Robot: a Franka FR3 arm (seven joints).
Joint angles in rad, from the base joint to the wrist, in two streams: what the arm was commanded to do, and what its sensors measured. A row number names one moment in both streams.
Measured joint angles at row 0:
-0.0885 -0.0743 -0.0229 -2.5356 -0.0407 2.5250 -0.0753
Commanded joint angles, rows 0 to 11:
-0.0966 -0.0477 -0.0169 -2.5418 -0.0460 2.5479 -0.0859
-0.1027 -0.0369 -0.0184 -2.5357 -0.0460 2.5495 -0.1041
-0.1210 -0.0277 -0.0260 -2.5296 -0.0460 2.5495 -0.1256
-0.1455 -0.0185 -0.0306 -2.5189 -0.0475 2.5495 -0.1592
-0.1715 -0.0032 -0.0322 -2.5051 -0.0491 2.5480 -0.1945
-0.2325 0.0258 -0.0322 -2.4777 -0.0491 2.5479 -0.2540
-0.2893 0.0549 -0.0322 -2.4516 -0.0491 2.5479 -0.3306
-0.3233 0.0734 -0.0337 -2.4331 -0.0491 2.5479 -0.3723
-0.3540 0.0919 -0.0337 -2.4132 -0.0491 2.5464 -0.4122
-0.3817 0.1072 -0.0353 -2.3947 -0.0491 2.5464 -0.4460
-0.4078 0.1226 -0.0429 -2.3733 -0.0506 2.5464 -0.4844
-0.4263 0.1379 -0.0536 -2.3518 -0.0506 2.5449 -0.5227
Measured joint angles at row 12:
-0.3500 0.0268 -0.0392 -2.4233 -0.0407 2.5266 -0.4153
